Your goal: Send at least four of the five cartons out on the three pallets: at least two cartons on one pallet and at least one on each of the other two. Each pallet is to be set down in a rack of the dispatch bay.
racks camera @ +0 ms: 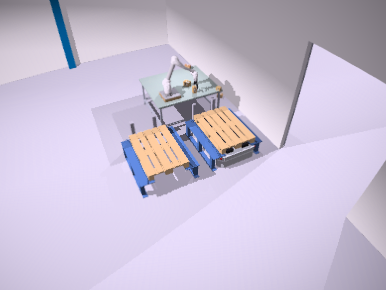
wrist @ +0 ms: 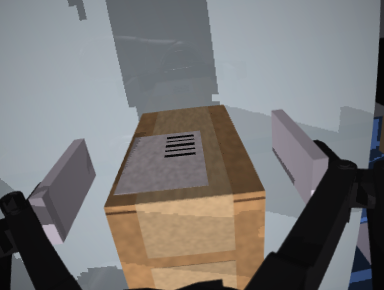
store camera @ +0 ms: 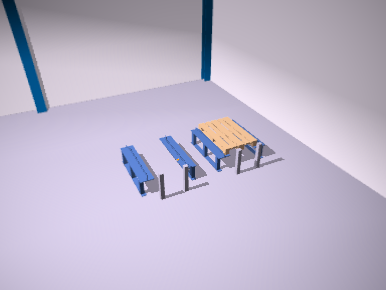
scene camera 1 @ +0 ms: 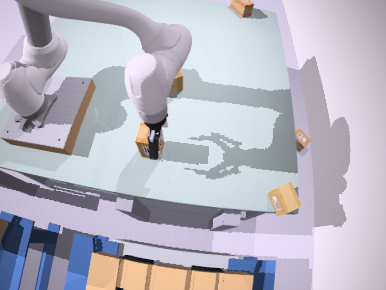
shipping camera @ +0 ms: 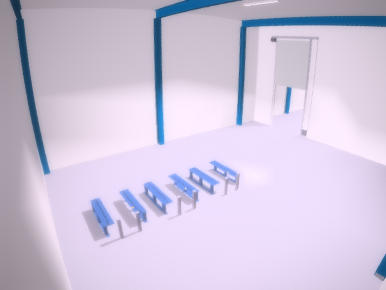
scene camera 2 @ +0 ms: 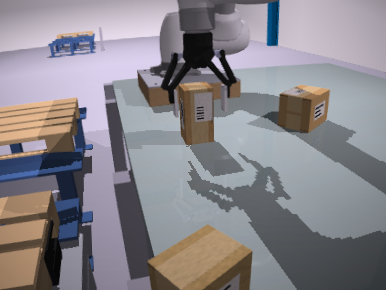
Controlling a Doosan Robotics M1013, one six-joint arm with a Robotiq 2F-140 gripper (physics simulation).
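Frame: origin at the arm's base, x back, y right, z up, level; centimetres.
Where they show: gripper, between the fingertips: (wrist: 179,144) (scene camera 1: 161,142) (scene camera 2: 200,112); arm's base, origin of its link: (racks camera: 168,94) (scene camera 1: 36,109).
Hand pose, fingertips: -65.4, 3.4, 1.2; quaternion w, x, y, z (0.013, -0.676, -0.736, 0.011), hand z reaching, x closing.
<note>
Things, the pixels of their top centre, and the offset from my fingertips, as dx, dy, dz. "*": a spot on its surface instead. Level surfaces: height alone.
- upright carton, centre of its top: (wrist: 192,259) (scene camera 2: 195,85) (scene camera 1: 148,133) +4.1, +0.4, +6.6
- second carton, centre of its top: (scene camera 2: 305,91) (scene camera 1: 165,67) +8.0, -35.9, +1.5
- third carton, a spot on its surface: (scene camera 1: 242,8) * -23.4, -107.3, -2.6
- table, height of its surface: dz -9.0
My gripper (scene camera 1: 154,146) (scene camera 2: 200,102) (wrist: 179,144) is open. Its fingers stand on either side of the upper part of an upright carton (scene camera 2: 196,120) (wrist: 185,230), with a gap on each side. A second carton (scene camera 1: 178,83) (scene camera 2: 304,109) stands on the table, partly hidden by the arm in scene camera 1. A third carton (scene camera 1: 242,8) is at the far edge, a small one (scene camera 1: 301,138) at the right edge, and another (scene camera 1: 285,199) (scene camera 2: 200,260) at the near right corner. Two bare pallets (racks camera: 145,139) (racks camera: 212,121) lie in racks near the table, a third pallet (store camera: 215,126) in the store.
A grey vehicle (racks camera: 239,157) is under the right-hand pallet. Blue dispatch racks (shipping camera: 102,216) (shipping camera: 158,197) (shipping camera: 204,179) carry no pallets; grey posts (shipping camera: 120,229) stand at their ends. The arm's base plate (scene camera 1: 62,117) is on the table (scene camera 1: 225,60). A blue rack (store camera: 136,162) in the store is empty.
</note>
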